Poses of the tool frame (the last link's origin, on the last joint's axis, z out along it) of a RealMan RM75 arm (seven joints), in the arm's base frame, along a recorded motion.
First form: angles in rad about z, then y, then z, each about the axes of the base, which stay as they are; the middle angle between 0 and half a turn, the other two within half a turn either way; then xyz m.
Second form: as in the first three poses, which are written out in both.
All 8 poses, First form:
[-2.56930 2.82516 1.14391 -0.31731 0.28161 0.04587]
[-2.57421 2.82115 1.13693 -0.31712 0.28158 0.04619]
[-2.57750 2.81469 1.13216 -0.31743 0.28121 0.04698]
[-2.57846 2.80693 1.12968 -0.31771 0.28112 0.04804]
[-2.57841 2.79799 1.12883 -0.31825 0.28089 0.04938]
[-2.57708 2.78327 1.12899 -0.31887 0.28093 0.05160]
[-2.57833 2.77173 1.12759 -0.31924 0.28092 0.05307]
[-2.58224 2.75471 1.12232 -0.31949 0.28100 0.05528]
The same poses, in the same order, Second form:
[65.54 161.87 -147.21 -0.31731 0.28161 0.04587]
[65.14 161.64 -147.49 -0.31712 0.28158 0.04619]
[64.87 161.27 -147.68 -0.31743 0.28121 0.04698]
[64.73 160.83 -147.73 -0.31771 0.28112 0.04804]
[64.68 160.31 -147.73 -0.31825 0.28089 0.04938]
[64.69 159.47 -147.66 -0.31887 0.28093 0.05160]
[64.61 158.81 -147.73 -0.31924 0.28092 0.05307]
[64.30 157.83 -147.95 -0.31949 0.28100 0.05528]

